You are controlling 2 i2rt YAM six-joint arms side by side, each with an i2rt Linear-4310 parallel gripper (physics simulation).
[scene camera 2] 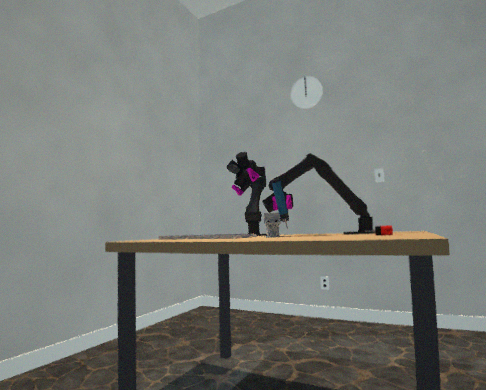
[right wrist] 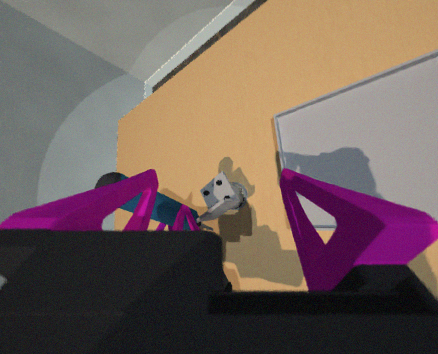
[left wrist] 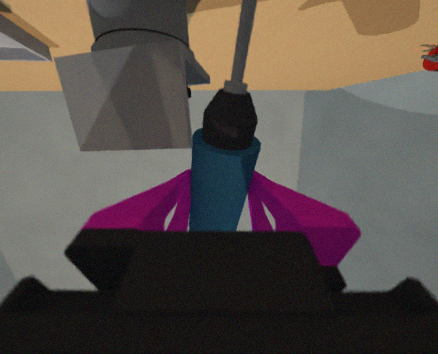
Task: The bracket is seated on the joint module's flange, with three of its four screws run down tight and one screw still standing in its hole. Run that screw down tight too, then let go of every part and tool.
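Frame: origin at the left arm's base, x ahead, y left, z up, level; millimetres.
Seen in the pictures: left gripper, fingertip midpoint: (scene camera 2: 281,206) (right wrist: 176,210) (left wrist: 219,176); right gripper, fingertip midpoint: (scene camera 2: 245,188) (right wrist: 218,176); left arm's base, origin of the base link: (scene camera 2: 366,233).
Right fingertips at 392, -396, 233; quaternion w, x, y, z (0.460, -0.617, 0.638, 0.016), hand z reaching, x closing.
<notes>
Pixels of each thing's middle, then the offset from my right fingertips to it, as dx, dy, dz.
- joint module, body centre: (left wrist: 141,18) (right wrist: 227,195) (scene camera 2: 272,229) -40, +125, -201
- table with the grey bracket, body centre: (left wrist: 154,103) (right wrist: 212,195) (scene camera 2: 272,218) -40, +125, -151
- blue screwdriver, body centre: (left wrist: 219,191) (right wrist: 172,213) (scene camera 2: 281,204) -78, +151, -86
- red-and-black object, body centre: (scene camera 2: 378,230) -131, +564, -216
- shallow grey tray, body centre: (scene camera 2: 207,236) +101, -170, -225
The joint module (scene camera 2: 273,229) (left wrist: 140,20) (right wrist: 243,196) stands on the table with the grey bracket (scene camera 2: 271,218) (left wrist: 125,100) (right wrist: 223,190) on it. Three dark screw heads show on the bracket in the right wrist view; the fourth cannot be made out, and screw heights are unclear. My left gripper (scene camera 2: 282,202) (left wrist: 219,176) is shut on the blue screwdriver (scene camera 2: 279,195) (left wrist: 220,195) (right wrist: 162,207). Its shaft points down beside the bracket, apart from it in the left wrist view; the tip is out of that view. My right gripper (scene camera 2: 245,183) (right wrist: 218,176) is open and empty, raised above the table.
A red-and-black object (scene camera 2: 384,230) (left wrist: 431,61) lies on the table near the left arm's base. A shallow grey tray (scene camera 2: 200,236) (left wrist: 25,53) (right wrist: 400,110) lies on the other side of the module. The right arm stands close behind the module in the scene view.
</notes>
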